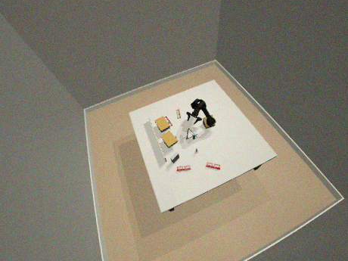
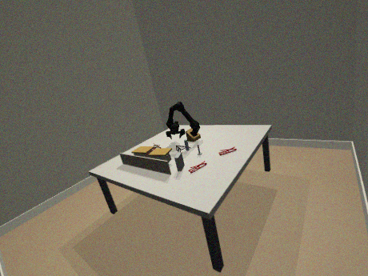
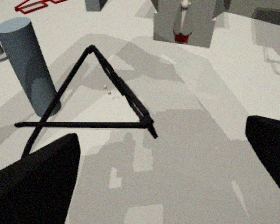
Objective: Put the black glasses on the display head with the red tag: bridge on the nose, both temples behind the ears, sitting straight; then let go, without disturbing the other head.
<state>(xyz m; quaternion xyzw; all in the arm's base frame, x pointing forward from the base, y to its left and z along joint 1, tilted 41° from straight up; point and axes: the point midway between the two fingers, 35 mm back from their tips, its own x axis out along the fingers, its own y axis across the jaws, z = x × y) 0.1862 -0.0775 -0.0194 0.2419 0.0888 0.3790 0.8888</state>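
My gripper tip is 320 mm to the right of the upright post, 70 mm above it and 50 mm short of it. Also, from my gripper tip: grey block: 330 mm to the left, 300 mm ahead, 30 mm below; then pale blue piece: 160 mm to the left, 40 mm below, 20 mm ahead; then long base: 420 mm ahead, 40 mm below, 20 mm to the left.
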